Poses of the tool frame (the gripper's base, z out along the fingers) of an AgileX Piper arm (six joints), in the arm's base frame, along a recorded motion.
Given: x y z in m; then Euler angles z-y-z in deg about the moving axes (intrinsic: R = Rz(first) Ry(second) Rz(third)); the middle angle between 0 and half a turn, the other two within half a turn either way.
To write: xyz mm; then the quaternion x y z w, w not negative. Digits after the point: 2 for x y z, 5 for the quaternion.
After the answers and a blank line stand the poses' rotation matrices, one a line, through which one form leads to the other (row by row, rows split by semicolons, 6 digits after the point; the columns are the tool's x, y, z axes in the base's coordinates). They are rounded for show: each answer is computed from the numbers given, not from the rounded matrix.
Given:
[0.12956 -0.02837 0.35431 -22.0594 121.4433 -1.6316]
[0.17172 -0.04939 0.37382 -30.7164 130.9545 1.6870]
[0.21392 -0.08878 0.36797 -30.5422 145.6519 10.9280]
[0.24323 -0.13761 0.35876 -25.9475 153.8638 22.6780]
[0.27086 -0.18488 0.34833 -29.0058 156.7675 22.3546]
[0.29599 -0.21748 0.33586 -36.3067 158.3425 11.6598]
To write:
[129.56 -28.37 354.31 0.15467 0.85843 -0.10039 0.47864]
[171.72 -49.39 373.82 0.25385 0.87366 -0.10402 0.40181]
[213.92 -88.78 367.97 0.33826 0.89353 -0.05029 0.29096]
[243.23 -137.61 358.76 0.40105 0.88771 -0.00645 0.22602]
[270.86 -184.88 348.33 0.42447 0.88277 -0.01168 0.20102]
[295.99 -217.48 335.86 0.39923 0.89739 -0.04010 0.18355]

-0.493964 0.361650 0.790701; 0.169449 0.931998 -0.320418; -0.852811 -0.024292 -0.521655
-0.548221 0.527157 0.649276; 0.359966 0.849477 -0.385763; -0.754903 0.022234 -0.655459
-0.601842 0.633760 0.485937; 0.575225 0.766099 -0.286721; -0.553988 0.106962 -0.825625
-0.576143 0.714956 0.396101; 0.709125 0.678227 -0.192742; -0.406449 0.169838 -0.897749
-0.558832 0.754117 0.344986; 0.744724 0.639374 -0.191274; -0.364818 0.150029 -0.918912
-0.613851 0.731256 0.297408; 0.701817 0.678013 -0.218522; -0.361442 0.074587 -0.929407

